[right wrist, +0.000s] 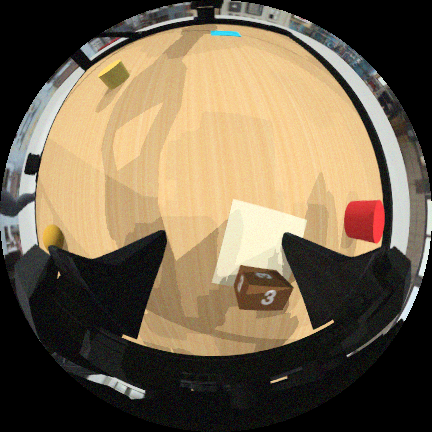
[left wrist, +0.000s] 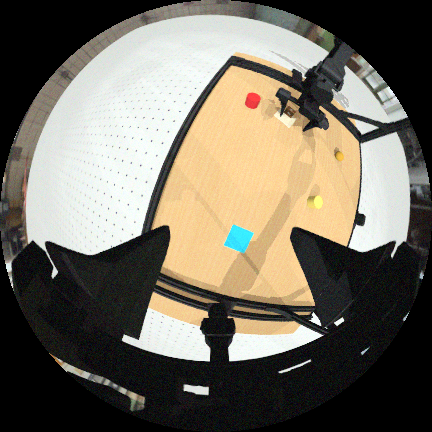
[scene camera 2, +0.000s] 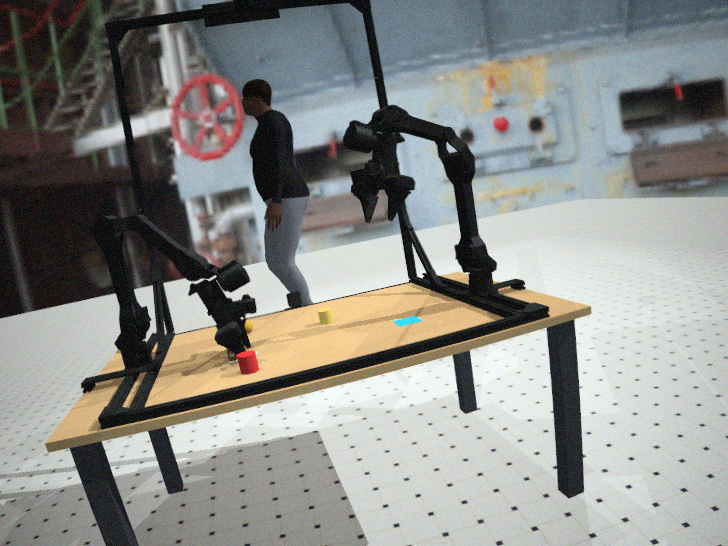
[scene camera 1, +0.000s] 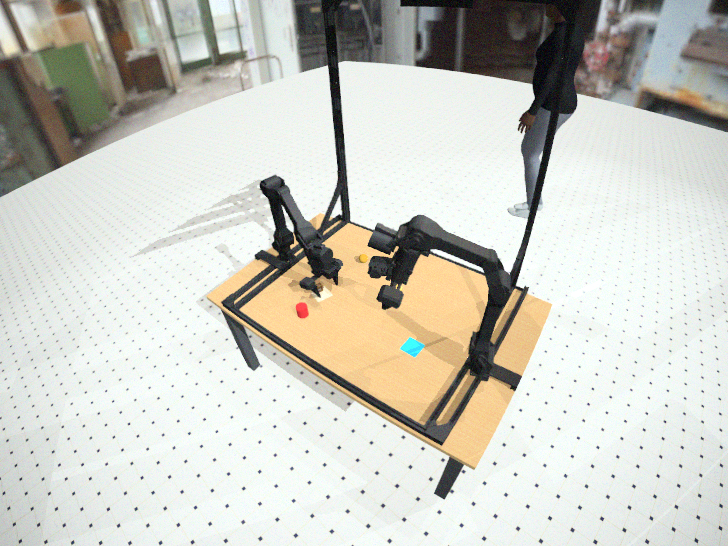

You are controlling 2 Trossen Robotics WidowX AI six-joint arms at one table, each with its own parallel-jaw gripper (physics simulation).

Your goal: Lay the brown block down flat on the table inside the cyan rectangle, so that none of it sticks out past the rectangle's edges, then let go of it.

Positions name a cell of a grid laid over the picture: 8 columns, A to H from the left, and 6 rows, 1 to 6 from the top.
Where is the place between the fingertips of my right gripper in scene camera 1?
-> D4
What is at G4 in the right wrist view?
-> A red cylinder.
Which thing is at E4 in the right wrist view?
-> A pale square pad.
